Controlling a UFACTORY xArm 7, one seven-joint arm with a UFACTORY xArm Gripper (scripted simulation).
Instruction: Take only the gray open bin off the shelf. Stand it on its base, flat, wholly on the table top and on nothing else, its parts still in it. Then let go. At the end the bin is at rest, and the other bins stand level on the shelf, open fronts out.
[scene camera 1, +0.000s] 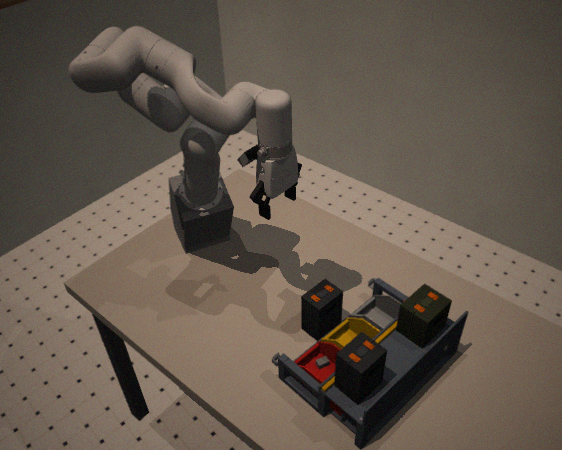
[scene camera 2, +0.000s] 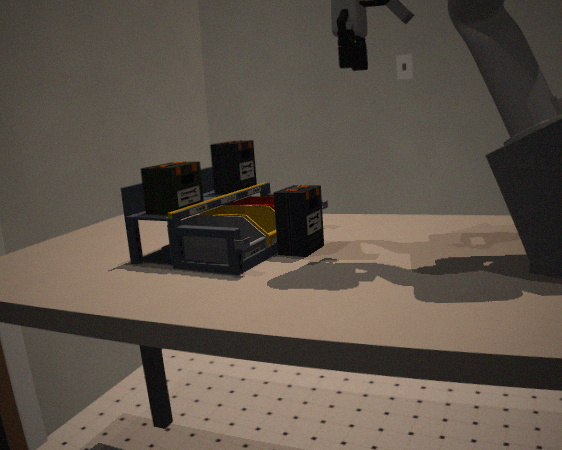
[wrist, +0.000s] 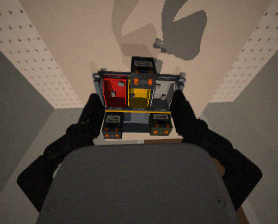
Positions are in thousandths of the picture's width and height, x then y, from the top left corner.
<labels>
my gripper: scene camera 1 494, 461; scene camera 2 631, 154; wrist 491, 449
</labels>
